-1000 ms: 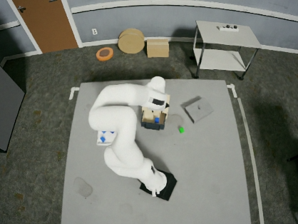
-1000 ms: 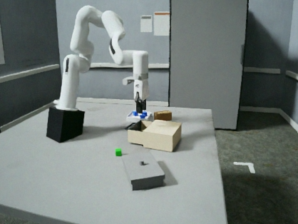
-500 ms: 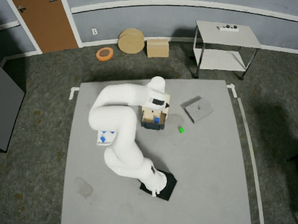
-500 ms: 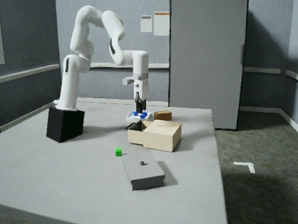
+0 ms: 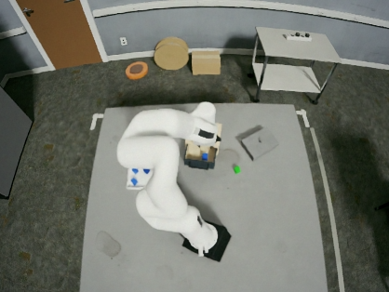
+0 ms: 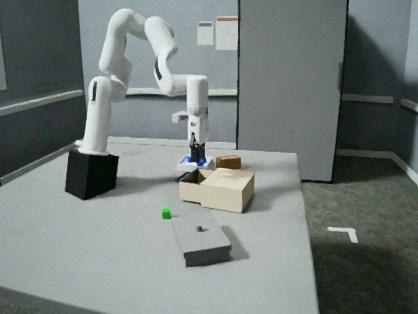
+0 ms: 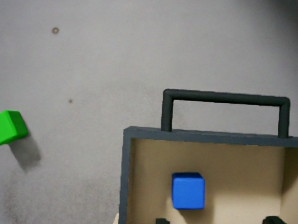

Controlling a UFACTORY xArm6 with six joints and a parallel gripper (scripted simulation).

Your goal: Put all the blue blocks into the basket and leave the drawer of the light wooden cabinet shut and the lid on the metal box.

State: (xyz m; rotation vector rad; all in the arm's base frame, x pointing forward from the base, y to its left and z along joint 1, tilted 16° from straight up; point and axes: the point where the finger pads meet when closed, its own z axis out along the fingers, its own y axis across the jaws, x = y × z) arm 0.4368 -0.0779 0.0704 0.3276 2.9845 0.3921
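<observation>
Now: the dark-rimmed drawer 1 cm ahead of my hand, 2 cm to the left of it and 13 cm below it. The rest, counted from my hand: lid (5 cm ahead, 32 cm to the right, 13 cm below); light wooden cabinet (6 cm ahead, 1 cm to the left, 13 cm below); green block (9 cm behind, 17 cm to the right, 16 cm below).
</observation>
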